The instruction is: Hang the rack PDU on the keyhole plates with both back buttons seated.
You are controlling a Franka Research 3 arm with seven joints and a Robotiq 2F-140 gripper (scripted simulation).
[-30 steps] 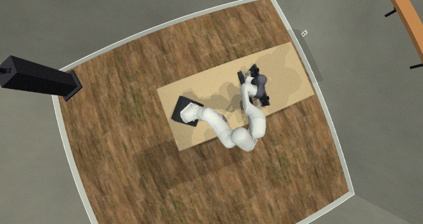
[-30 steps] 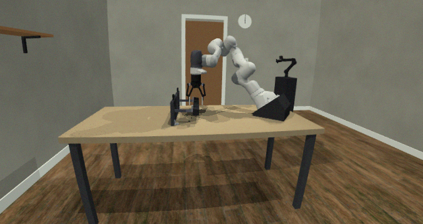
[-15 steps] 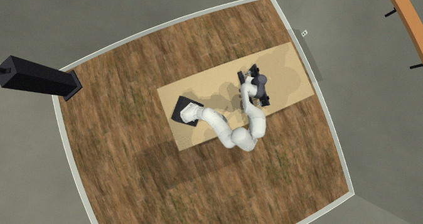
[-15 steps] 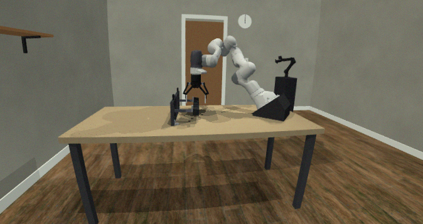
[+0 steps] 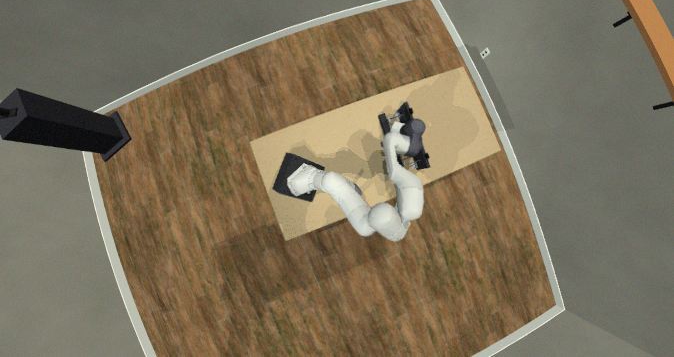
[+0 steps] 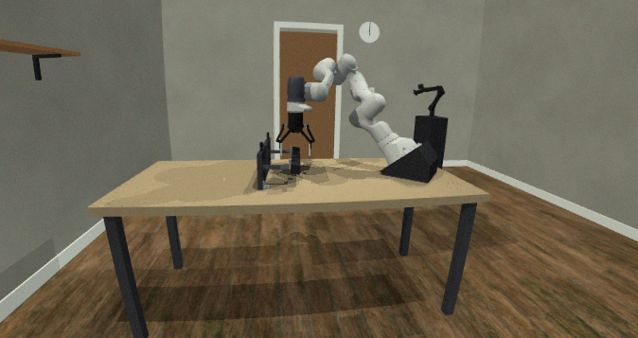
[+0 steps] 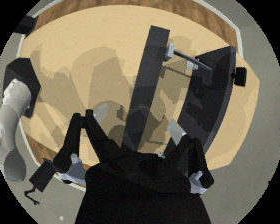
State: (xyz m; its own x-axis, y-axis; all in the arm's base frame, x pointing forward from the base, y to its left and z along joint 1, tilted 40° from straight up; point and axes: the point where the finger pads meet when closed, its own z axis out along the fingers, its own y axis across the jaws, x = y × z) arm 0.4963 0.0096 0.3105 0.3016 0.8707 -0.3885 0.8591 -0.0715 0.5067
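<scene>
My gripper is now 1 cm short of the rack PDU, 1 cm to the left of it and 3 cm above it. The rest, counted from my hand: stand: 15 cm ahead, 6 cm to the right, 4 cm below.
</scene>
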